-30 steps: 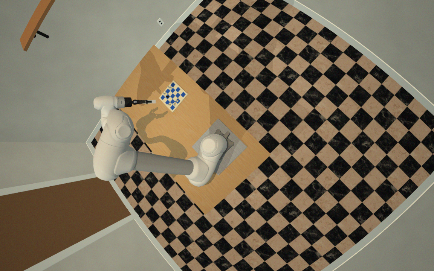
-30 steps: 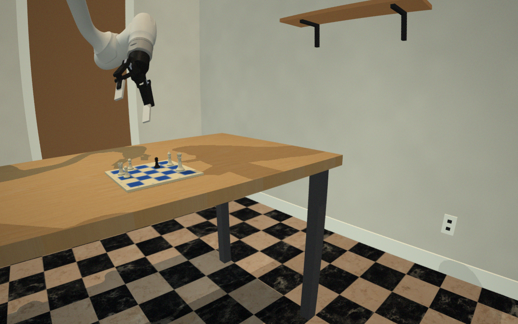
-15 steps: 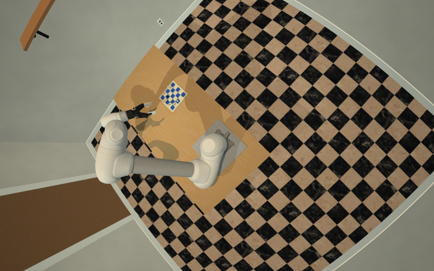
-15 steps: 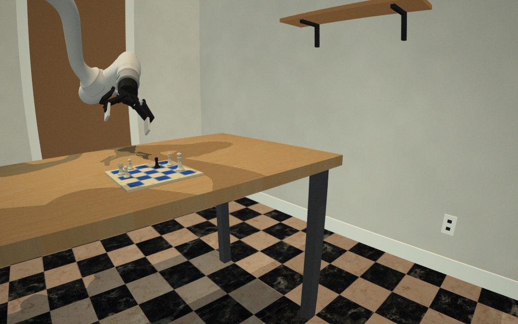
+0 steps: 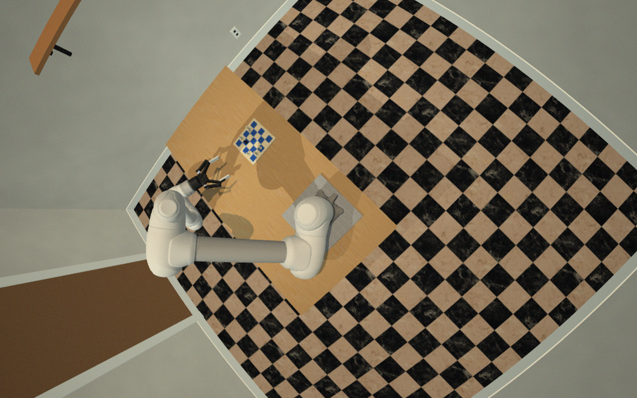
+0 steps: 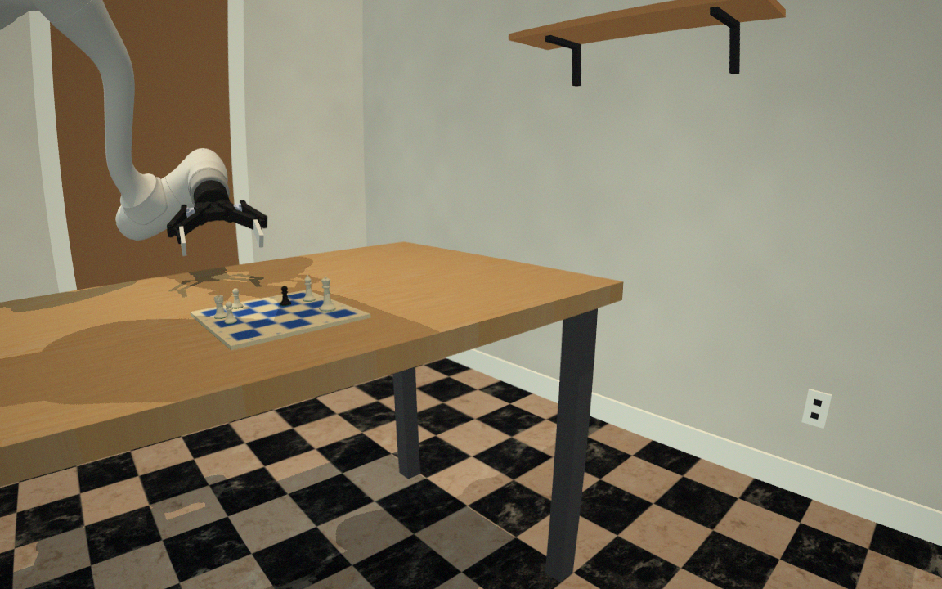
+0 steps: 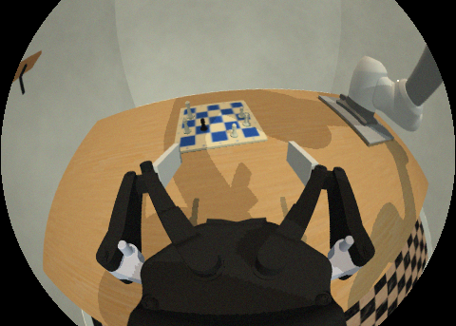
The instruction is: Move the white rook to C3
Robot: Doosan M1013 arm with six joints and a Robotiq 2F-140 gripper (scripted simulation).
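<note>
Now: the white rook 19 cm to the right of my hand, 8 cm behind it and 7 cm below it. Also, from my hand: chessboard (23 cm to the right, 9 cm below); then black pawn (20 cm to the right, 8 cm below, 3 cm ahead); then tall white piece (27 cm to the right, 7 cm ahead, 6 cm below).
</note>
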